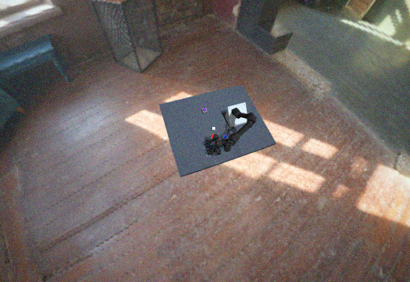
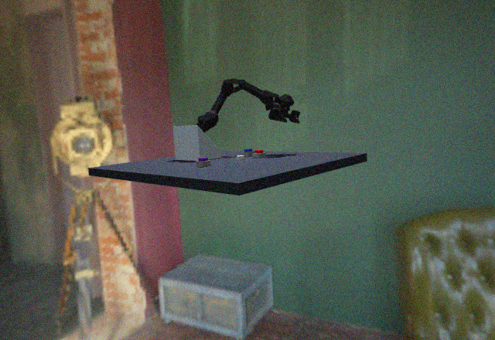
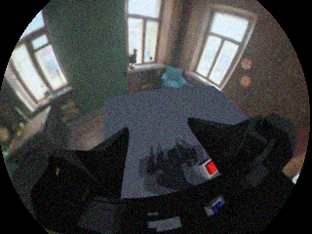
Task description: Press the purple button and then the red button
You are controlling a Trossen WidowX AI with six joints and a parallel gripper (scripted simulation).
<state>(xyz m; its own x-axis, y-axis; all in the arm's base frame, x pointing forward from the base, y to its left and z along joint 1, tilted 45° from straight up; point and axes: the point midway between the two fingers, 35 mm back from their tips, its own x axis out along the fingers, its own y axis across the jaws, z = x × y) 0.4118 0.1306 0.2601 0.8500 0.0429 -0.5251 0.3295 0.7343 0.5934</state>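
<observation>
The purple button is 200 mm behind my gripper tip, 480 mm to the right of it and 140 mm below it. From my gripper tip the other things lie so: red button (130 mm behind, 140 mm to the right, 140 mm below); then blue button (250 mm behind, 80 mm to the right, 140 mm below); then small white block (190 mm behind, 230 mm to the right, 160 mm below).
</observation>
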